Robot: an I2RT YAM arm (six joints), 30 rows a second.
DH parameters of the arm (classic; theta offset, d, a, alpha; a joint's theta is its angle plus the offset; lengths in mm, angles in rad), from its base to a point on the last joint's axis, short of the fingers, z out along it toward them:
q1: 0 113.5 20 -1.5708
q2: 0 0 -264 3.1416
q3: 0.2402 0 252.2 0
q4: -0.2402 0 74 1.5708
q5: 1.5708 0 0 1.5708
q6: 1.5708 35.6 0 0
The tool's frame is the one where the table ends.
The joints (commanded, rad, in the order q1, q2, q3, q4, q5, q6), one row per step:
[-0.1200 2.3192 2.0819 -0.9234 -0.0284 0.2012]
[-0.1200 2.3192 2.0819 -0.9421 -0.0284 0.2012]
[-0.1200 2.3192 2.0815 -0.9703 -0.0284 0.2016]
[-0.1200 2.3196 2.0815 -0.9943 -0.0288 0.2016]
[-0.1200 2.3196 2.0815 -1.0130 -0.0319 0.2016]
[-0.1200 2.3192 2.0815 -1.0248 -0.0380 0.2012]
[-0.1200 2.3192 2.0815 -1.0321 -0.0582 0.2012]
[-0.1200 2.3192 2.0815 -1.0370 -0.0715 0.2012]
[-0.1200 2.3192 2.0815 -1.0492 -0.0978 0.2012]
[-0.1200 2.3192 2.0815 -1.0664 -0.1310 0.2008]
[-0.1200 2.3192 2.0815 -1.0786 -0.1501 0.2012]
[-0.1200 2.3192 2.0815 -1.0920 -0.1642 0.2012]
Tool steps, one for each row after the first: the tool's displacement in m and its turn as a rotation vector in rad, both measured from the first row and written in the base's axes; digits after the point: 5 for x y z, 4 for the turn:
[-0.00187 0.00023 -0.00080 0.0022 0.0186 0.0000]
[-0.00477 0.00057 -0.00205 0.0058 0.0470 -0.0004]
[-0.00718 0.00088 -0.00315 0.0091 0.0711 -0.0002]
[-0.00909 0.00122 -0.00380 0.0142 0.0894 0.0009]
[-0.01033 0.00159 -0.00401 0.0211 0.1000 0.0034]
[-0.01101 0.00239 -0.00422 0.0408 0.1050 0.0104]
[-0.01147 0.00293 -0.00435 0.0538 0.1083 0.0149]
[-0.01265 0.00401 -0.00465 0.0799 0.1174 0.0236]
[-0.01434 0.00540 -0.00503 0.1132 0.1306 0.0345]
[-0.01557 0.00622 -0.00528 0.1329 0.1405 0.0397]
[-0.01693 0.00689 -0.00557 0.1481 0.1521 0.0435]

